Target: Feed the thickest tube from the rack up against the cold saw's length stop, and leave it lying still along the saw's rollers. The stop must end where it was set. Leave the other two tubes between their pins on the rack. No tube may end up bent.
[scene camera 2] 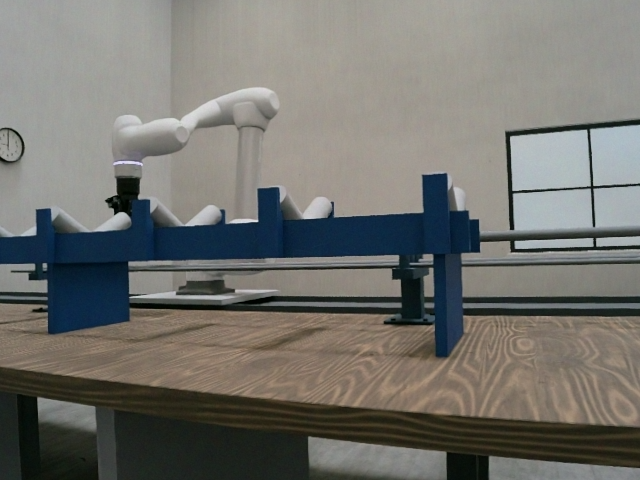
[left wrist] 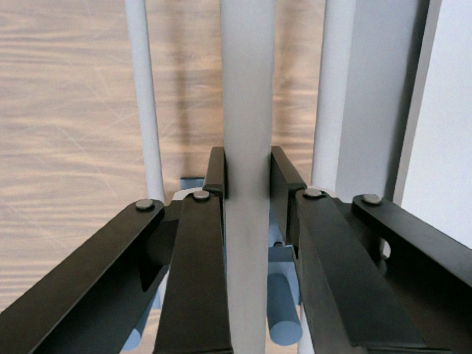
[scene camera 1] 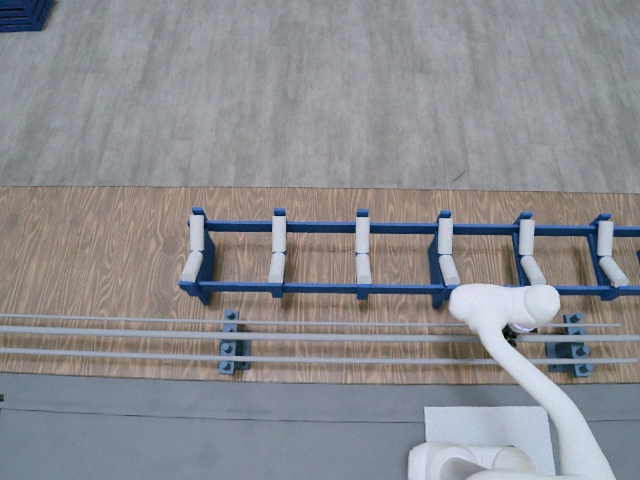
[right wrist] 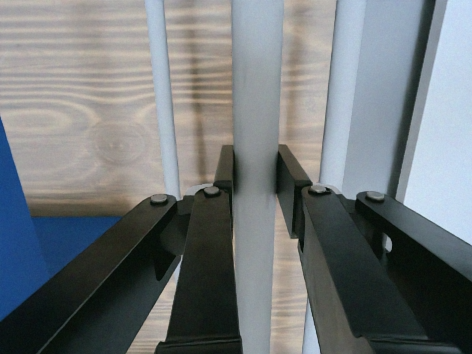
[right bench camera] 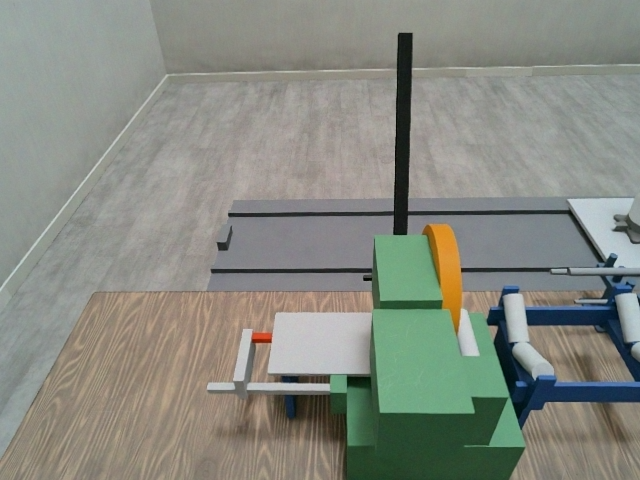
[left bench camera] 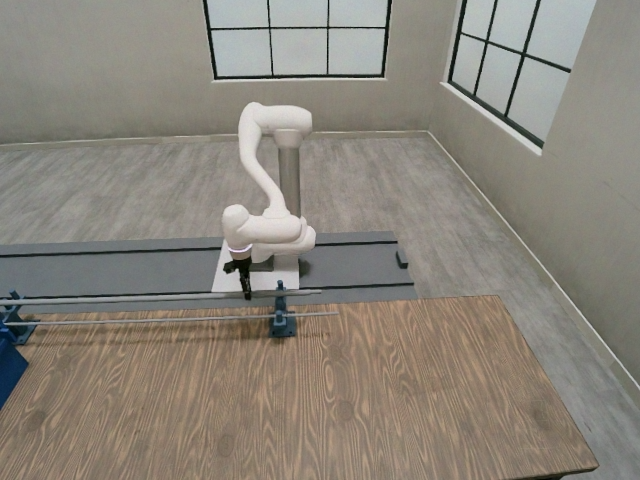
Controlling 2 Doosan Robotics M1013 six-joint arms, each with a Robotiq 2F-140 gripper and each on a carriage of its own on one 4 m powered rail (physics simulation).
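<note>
The thickest tube hangs level, raised above the other two, and looks straight. My left gripper is shut on it near its end by one rack stand. My right gripper is shut on it farther along; the roller frame hides its fingertips in scene camera 2. The thinnest tube and the third tube lie on the rack. The length stop has a red tip beyond the saw.
The blue roller frame with V-set rollers runs beside the rack to the green saw. An orange guard and a black upright rise at the saw. A grey plate lies between saw and stop.
</note>
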